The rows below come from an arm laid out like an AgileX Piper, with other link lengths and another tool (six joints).
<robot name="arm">
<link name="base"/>
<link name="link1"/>
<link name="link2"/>
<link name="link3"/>
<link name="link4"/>
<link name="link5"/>
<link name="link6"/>
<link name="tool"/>
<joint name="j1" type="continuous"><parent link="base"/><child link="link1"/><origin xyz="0 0 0.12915" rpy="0 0 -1.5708"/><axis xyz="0 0 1"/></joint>
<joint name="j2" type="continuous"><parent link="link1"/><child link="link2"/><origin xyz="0 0 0" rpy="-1.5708 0 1.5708"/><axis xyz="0 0 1"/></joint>
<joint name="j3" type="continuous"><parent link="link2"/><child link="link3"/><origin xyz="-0.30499 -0.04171 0" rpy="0 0 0"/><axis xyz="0 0 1"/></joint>
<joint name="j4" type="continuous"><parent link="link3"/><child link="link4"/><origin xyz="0.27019 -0.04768 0" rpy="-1.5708 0 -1.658"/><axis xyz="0 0 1"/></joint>
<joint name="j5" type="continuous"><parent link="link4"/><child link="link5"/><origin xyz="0 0 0" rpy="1.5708 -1.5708 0"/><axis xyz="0 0 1"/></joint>
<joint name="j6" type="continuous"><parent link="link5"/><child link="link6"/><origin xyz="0.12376 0 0" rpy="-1.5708 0 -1.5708"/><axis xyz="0 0 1"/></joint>
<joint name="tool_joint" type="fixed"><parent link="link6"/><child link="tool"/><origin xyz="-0.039 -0.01 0.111" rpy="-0.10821 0 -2.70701"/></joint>
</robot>
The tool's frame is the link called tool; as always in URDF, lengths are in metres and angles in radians. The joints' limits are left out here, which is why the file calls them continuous.
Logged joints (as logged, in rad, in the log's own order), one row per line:
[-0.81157 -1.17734 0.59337 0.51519 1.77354 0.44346]
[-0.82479 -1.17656 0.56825 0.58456 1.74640 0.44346]
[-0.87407 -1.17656 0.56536 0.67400 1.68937 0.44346]
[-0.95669 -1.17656 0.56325 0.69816 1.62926 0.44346]
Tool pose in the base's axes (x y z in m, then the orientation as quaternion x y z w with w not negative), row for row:
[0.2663 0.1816 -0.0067 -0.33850 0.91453 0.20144 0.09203]
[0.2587 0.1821 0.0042 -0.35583 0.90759 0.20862 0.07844]
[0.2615 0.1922 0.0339 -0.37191 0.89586 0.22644 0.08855]
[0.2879 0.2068 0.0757 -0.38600 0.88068 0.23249 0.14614]
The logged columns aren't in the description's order. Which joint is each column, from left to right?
Columns, left to right: j3, j6, j4, j5, j2, j1.
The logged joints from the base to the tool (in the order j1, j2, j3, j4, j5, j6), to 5 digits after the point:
[0.44346 1.77354 -0.81157 0.59337 0.51519 -1.17734]
[0.44346 1.74640 -0.82479 0.56825 0.58456 -1.17656]
[0.44346 1.68937 -0.87407 0.56536 0.67400 -1.17656]
[0.44346 1.62926 -0.95669 0.56325 0.69816 -1.17656]

